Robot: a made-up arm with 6 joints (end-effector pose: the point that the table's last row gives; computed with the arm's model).
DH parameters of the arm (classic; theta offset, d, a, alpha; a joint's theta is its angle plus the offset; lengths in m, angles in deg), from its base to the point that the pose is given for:
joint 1: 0 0.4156 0 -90
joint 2: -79.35 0 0.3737 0
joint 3: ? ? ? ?
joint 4: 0 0.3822 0 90
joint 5: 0 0 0.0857 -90
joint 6: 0 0.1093 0 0
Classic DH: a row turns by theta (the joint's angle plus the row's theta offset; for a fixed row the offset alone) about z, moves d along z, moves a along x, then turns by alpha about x.
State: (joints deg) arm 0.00 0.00 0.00 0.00 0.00 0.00
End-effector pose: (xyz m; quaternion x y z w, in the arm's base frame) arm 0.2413 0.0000 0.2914 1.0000 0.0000 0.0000 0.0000
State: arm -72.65 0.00 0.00 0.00 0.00 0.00
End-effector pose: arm 0.0719 -0.2303 0.2914 0.8057 -0.5924 0.0000 0.0000
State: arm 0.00 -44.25 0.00 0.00 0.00 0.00
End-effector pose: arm 0.2595 0.0000 0.4950 0.9264 0.0000 0.3766 0.0000
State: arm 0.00 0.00 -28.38 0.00 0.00 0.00
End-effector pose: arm 0.4542 0.0000 0.4323 0.9695 0.0000 0.2451 0.0000
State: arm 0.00 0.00 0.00 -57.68 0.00 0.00
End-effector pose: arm 0.2014 0.0724 0.2914 0.8760 0.4824 0.0000 0.0000
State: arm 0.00 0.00 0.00 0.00 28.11 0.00
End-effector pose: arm 0.1797 0.0000 0.2639 0.9701 0.0000 -0.2429 0.0000
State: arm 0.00 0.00 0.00 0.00 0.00 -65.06
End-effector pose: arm 0.2413 0.0000 0.2914 0.8431 0.5377 0.0000 0.0000
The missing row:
joint 3: 79.35 0 0.0865 -90
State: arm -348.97 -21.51 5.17 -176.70 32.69 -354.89
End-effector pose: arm 0.1436 0.0288 0.3038 -0.0185 0.9097 0.0542 0.4112
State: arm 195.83 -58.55 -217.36 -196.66 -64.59 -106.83
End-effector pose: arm 0.5970 0.2097 0.6730 0.0029 0.3028 0.6503 0.6967
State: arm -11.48 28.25 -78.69 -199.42 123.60 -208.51
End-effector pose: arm 0.6716 -0.0894 0.6234 0.0306 0.1415 0.9594 0.2421
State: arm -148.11 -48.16 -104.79 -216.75 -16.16 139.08
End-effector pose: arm -0.0242 0.0644 1.1229 0.2315 -0.2635 -0.3823 0.8549
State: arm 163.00 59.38 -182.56 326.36 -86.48 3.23
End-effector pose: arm -0.5021 0.0873 0.8613 0.3134 0.1930 -0.2014 0.9077
